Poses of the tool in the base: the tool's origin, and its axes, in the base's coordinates. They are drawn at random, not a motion.
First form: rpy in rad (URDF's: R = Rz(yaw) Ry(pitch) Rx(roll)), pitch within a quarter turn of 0, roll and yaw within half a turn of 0; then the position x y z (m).
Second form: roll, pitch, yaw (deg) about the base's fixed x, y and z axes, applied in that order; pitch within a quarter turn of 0, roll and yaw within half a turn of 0; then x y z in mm. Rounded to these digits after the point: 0 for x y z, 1 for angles.
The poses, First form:
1: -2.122 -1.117 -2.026 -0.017 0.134 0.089
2: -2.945 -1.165 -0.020 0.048 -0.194 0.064
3: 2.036 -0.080 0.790 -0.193 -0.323 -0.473
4: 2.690 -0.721 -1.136 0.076 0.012 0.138
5: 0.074 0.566 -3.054 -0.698 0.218 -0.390
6: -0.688 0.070 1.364 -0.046 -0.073 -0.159
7: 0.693 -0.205 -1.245 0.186 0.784 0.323
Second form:
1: -121.6 -64.0 -116.1 -17 134 89
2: -168.7 -66.7 -1.1 48 -194 64
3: 116.7 -4.6 45.3 -193 -323 -473
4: 154.1 -41.3 -65.1 76 12 138
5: 4.2 32.4 -175.0 -698 218 -390
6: -39.4 4.0 78.2 -46 -73 -159
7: 39.7 -11.7 -71.3 186 784 323
